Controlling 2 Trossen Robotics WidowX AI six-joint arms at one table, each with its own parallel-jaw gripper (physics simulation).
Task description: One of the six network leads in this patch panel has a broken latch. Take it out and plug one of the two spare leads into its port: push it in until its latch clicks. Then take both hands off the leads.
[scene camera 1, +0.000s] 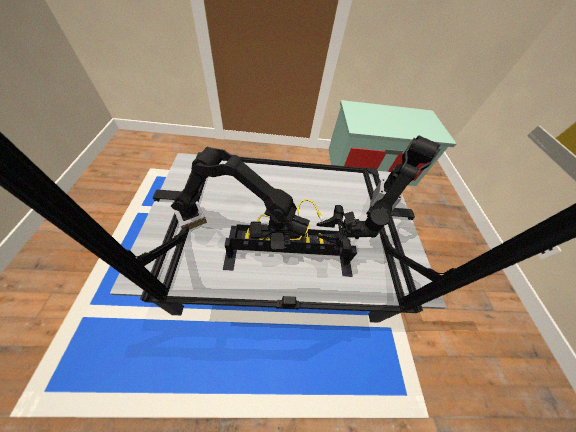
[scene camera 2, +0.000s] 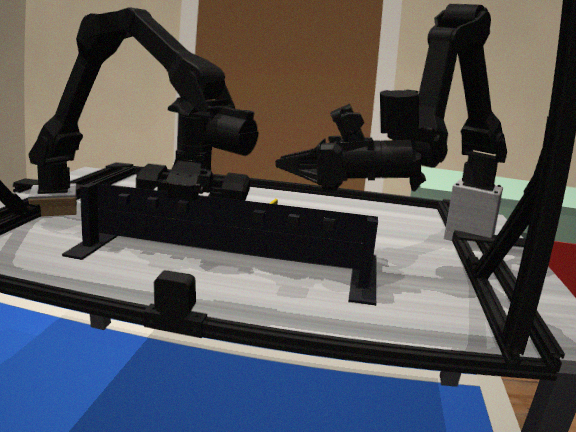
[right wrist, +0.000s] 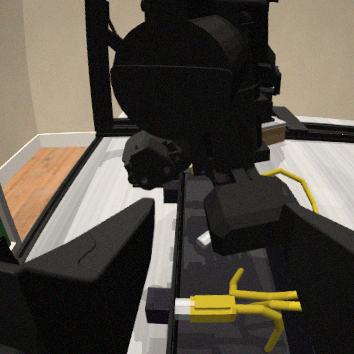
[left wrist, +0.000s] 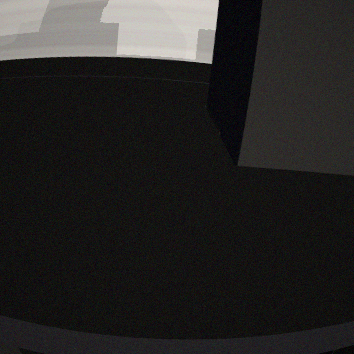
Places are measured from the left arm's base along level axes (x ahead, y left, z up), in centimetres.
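Where they show: right gripper, fingertip midpoint: (scene camera 1: pixel 317 230) (scene camera 2: pixel 278 161) (right wrist: pixel 219 212); left arm's base, origin of the base link: (scene camera 1: pixel 189 212) (scene camera 2: pixel 53 189); right arm's base, origin of the base link: (scene camera 2: pixel 478 185).
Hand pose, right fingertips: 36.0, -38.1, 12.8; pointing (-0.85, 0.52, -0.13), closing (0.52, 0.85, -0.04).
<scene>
Each offset is from my right fingertips to the top centre of the thing, as dx, dy, dz. "spot": to the spot under its first point.
The black patch panel @(-6.7, +4.6, -6.3) (scene camera 1: pixel 295 249) (scene camera 2: pixel 286 236) (right wrist: pixel 225 267) stands across the middle of the table. Yellow leads (scene camera 1: pixel 307 201) (right wrist: pixel 298 182) loop behind it. In the right wrist view one yellow plug @(spot: -1.0, +1.0, -7.8) (right wrist: pixel 211 308) sits in a port, and the white tip of another plug @(spot: -11.6, +8.2, -13.9) (right wrist: pixel 204 239) shows under the left gripper. My left gripper (scene camera 1: pixel 277 240) (scene camera 2: pixel 188 182) (right wrist: pixel 233 232) is open, low on the panel's left half. The left wrist view shows only the dark panel @(spot: -11.8, +5.3, -7.2) (left wrist: pixel 105 175) close up. My right gripper (scene camera 1: pixel 325 223) (scene camera 2: pixel 279 163) (right wrist: pixel 219 212) is open and empty. It hovers above the panel, pointing at the left gripper.
A black frame (scene camera 1: pixel 286 302) (scene camera 2: pixel 329 347) rims the table, with a small black block (scene camera 2: pixel 174 291) on its front rail. A grey mount (scene camera 2: pixel 472 210) holds the right arm. A green cabinet (scene camera 1: pixel 389 124) stands behind at the right. A small brown block (scene camera 1: pixel 194 222) lies near the left arm's base.
</scene>
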